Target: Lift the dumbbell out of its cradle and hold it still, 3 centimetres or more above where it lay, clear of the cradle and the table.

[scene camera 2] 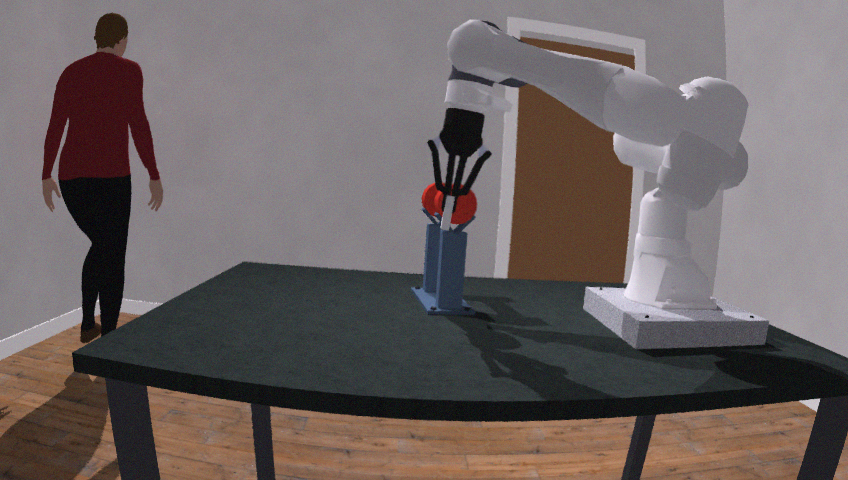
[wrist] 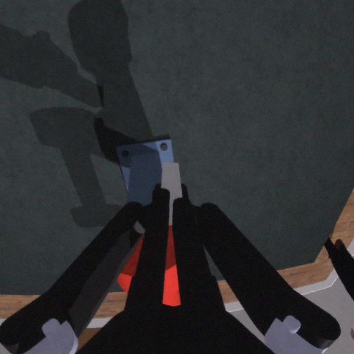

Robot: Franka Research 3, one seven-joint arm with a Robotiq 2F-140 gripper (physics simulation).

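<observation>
The red dumbbell [scene camera 2: 467, 205] [wrist: 172, 291] lies across the top of the blue cradle [scene camera 2: 452, 270] [wrist: 144, 176], its heads at the V-shaped supports. In the wrist view the black finger links hide most of it. My gripper [scene camera 2: 446, 221] [wrist: 169, 174] points down and is shut, its pale fingertips together with nothing between them. In the scene view the fingertips stand in front of the dumbbell's near head, low down, just above the near post. In the wrist view they lie beyond the red head, over the cradle's base side. Whether they touch the head is hidden.
The cradle's base plate stands on the dark green table [scene camera 2: 267, 344] [wrist: 275, 115]. The arm's pale base block [scene camera 2: 702, 333] is at the table's right. A person [scene camera 2: 98, 118] in a red top stands beyond the table's left end. A brown door [scene camera 2: 568, 178] is behind the arm.
</observation>
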